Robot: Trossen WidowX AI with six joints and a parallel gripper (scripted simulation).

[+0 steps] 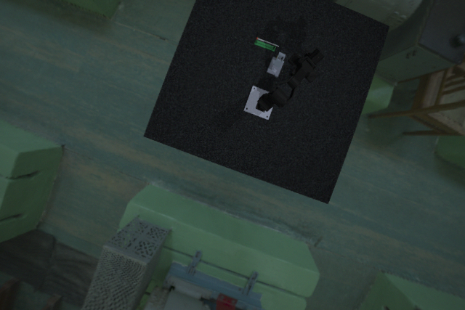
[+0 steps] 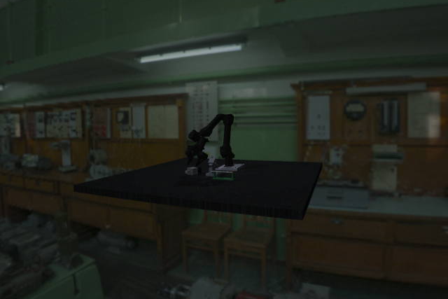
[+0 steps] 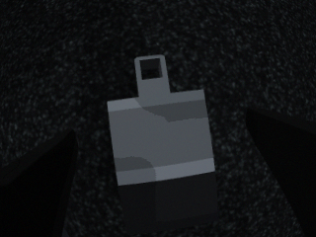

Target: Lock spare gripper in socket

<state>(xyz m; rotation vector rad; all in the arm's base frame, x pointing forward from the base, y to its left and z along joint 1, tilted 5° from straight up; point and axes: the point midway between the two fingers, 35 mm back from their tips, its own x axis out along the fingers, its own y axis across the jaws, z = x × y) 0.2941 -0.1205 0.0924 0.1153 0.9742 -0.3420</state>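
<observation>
Right now my gripper tip is 1 cm past the spare gripper and 4 cm above it. Also, from my gripper tip: green bracket: 6 cm ahead, 27 cm to the left, 4 cm below; then mount: 2 cm behind, 16 cm to the left.
</observation>
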